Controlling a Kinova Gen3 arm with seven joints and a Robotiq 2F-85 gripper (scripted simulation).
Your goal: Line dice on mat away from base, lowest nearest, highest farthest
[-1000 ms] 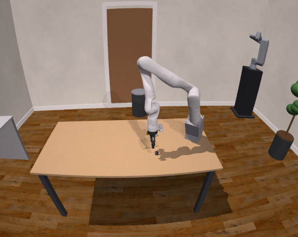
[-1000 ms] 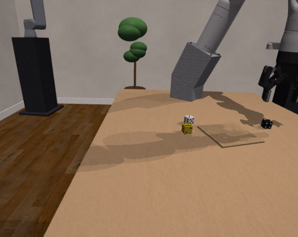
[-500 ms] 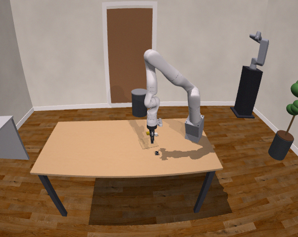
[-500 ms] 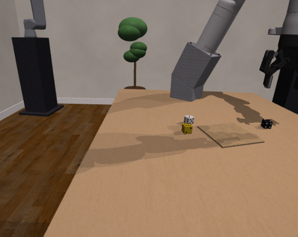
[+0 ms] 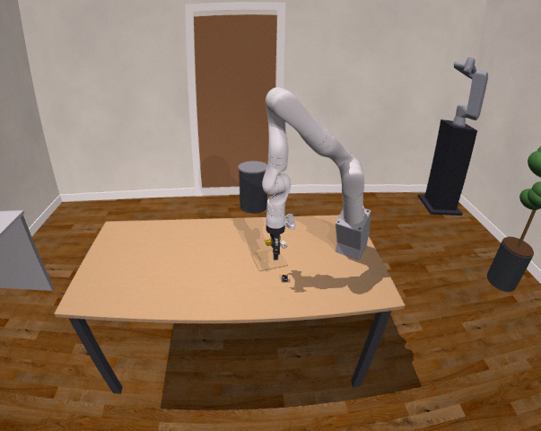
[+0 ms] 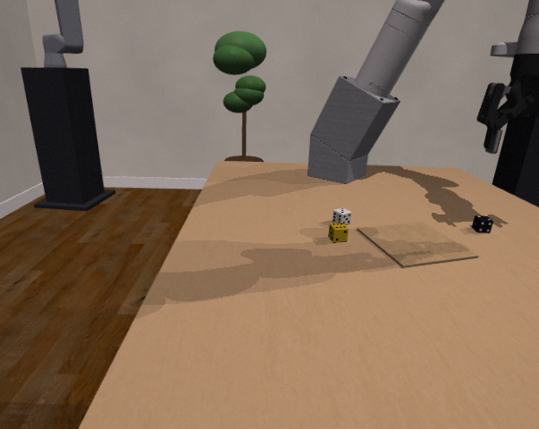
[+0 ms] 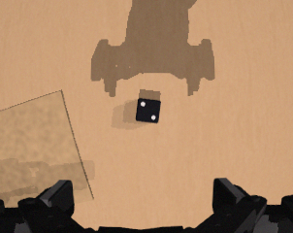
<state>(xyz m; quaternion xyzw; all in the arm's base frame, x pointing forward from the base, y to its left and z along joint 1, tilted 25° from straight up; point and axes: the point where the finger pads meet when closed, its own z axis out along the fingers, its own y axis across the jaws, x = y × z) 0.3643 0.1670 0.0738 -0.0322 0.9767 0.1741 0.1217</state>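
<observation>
My hand is 5 cm past the black die and 15 cm above it. Round my hand: white die (4 cm behind, 26 cm to the right, 15 cm below); yellow die (3 cm ahead, 28 cm to the right, 15 cm below); tan mat (3 cm ahead, 15 cm to the right, 16 cm below).
</observation>
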